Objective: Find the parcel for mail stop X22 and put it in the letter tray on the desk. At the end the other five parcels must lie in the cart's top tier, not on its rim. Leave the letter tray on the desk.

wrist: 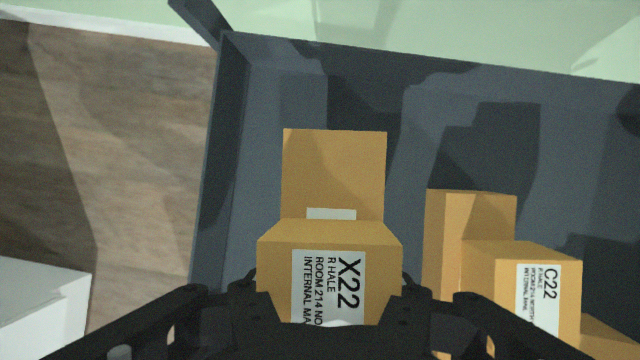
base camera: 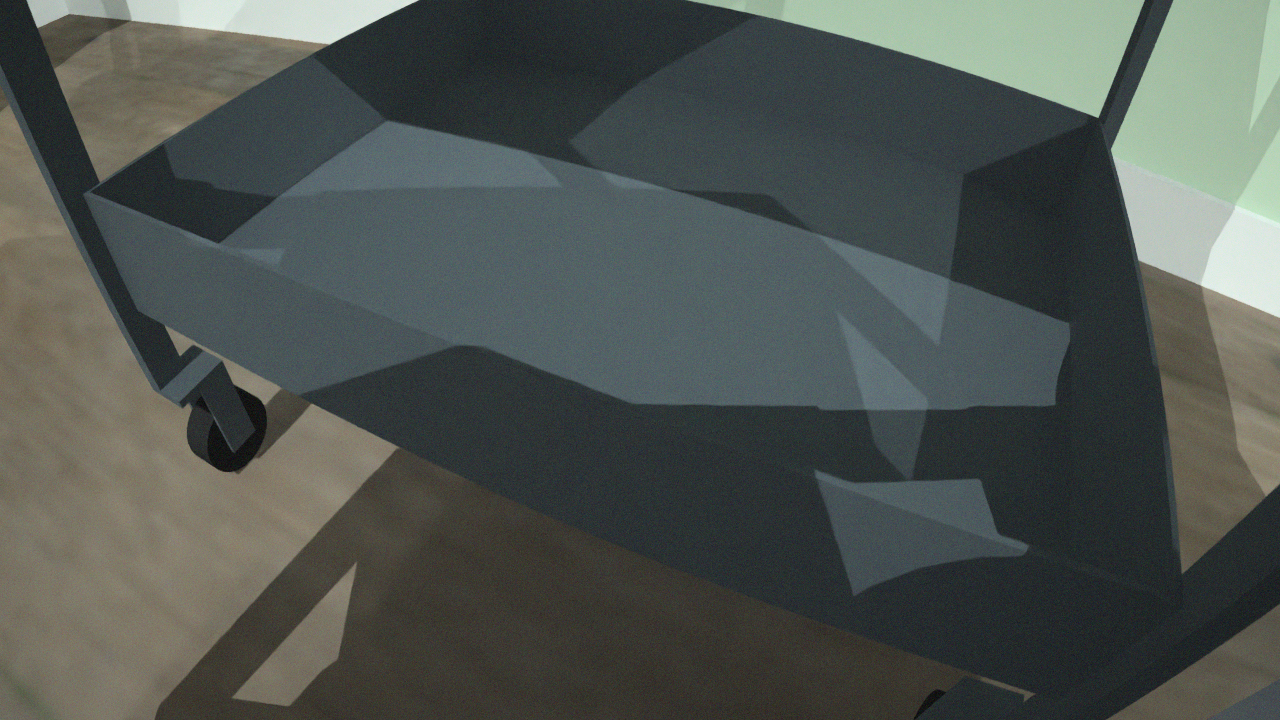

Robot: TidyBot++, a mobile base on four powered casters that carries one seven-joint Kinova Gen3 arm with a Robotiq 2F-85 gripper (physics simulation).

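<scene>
My gripper is shut on the brown X22 parcel, with a finger on each side and the label facing the wrist camera. The parcel is held above the dark grey top tier of the cart, near its left wall. A brown section with a white patch shows just behind and below the labelled block and seems part of the same parcel. The C22 parcel stands in the tier to the right, beside other brown box parts whose labels do not show. The letter tray does not show.
In the base camera view, the cart's lower tier shows, with a caster under its left corner. A green wall stands behind the cart. A white block-like object is at the lower left of the wrist view, beyond wooden floor.
</scene>
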